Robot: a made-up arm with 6 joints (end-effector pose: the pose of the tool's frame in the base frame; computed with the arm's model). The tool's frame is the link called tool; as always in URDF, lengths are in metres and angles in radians.
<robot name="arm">
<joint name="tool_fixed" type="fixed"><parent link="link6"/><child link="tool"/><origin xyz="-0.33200 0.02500 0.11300" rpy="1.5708 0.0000 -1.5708"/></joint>
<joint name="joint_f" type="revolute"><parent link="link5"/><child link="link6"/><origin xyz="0.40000 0.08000 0.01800" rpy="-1.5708 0.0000 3.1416"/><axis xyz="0 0 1"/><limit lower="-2.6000" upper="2.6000" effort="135" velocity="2.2"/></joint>
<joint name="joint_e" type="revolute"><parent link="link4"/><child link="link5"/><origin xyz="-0.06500 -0.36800 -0.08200" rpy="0.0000 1.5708 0.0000"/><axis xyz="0 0 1"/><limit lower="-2.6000" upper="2.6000" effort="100" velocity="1.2"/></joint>
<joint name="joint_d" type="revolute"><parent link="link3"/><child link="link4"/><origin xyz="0.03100 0.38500 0.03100" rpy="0.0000 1.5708 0.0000"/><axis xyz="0 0 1"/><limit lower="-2.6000" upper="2.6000" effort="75" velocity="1.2"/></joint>
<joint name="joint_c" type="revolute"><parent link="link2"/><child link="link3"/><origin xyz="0.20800 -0.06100 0.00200" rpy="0.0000 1.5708 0.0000"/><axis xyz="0 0 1"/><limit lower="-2.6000" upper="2.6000" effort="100" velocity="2.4"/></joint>
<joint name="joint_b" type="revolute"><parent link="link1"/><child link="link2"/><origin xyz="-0.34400 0.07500 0.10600" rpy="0.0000 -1.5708 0.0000"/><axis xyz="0 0 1"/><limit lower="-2.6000" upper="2.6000" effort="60" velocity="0.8"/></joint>
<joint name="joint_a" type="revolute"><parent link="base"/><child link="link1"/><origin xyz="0.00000 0.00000 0.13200" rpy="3.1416 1.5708 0.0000"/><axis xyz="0 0 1"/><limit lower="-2.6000" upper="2.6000" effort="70" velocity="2.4"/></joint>
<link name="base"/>
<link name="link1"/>
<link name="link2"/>
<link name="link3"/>
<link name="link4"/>
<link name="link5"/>
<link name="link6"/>
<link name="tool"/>
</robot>
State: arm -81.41 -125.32 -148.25 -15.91 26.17 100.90
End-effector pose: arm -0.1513 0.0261 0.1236 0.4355 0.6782 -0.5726 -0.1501
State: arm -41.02 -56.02 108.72 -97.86 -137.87 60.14
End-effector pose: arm -0.8648 -0.0061 1.0840 0.2941 -0.8555 -0.0613 0.4218
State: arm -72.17 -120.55 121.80 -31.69 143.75 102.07
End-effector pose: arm -0.1207 -0.5348 0.3165 0.3221 -0.8488 -0.3793 0.1785
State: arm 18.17 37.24 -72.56 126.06 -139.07 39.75
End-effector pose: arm 0.0012 0.0546 -0.6403 0.0789 0.5935 -0.8003 -0.0312
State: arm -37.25 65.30 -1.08 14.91 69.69 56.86
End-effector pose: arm 0.3749 -0.6815 0.3994 0.4092 0.4494 0.3633 0.7061
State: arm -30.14 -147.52 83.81 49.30 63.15 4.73
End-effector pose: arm 0.5153 -0.6059 0.8385 0.2316 -0.3439 0.2847 -0.8643
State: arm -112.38 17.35 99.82 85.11 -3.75 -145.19
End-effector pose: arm -0.0360 -0.4943 0.1468 0.1993 -0.6179 -0.6721 -0.3559
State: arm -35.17 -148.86 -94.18 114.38 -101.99 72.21
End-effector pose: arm -0.3759 -0.0451 -0.6694 0.2263 -0.9016 -0.3233 -0.1774
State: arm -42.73 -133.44 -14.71 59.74 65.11 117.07
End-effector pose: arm -0.4842 -0.0711 0.6071 0.1491 0.7951 -0.2669 -0.5237
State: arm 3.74 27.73 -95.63 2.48 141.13 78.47
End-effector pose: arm -0.2632 0.3009 0.1280 0.4572 -0.7626 0.1175 -0.4423
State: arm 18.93 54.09 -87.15 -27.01 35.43 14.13
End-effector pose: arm 0.2697 -0.5910 0.3080 0.4011 0.6941 0.4112 0.4339
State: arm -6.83 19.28 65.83 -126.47 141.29 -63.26
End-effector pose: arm 0.0316 -0.6785 0.8819 0.7985 0.0783 0.5757 -0.1572
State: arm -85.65 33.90 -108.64 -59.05 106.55 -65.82
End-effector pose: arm -0.5667 0.3593 0.1599 0.7505 -0.5080 -0.3699 -0.2048
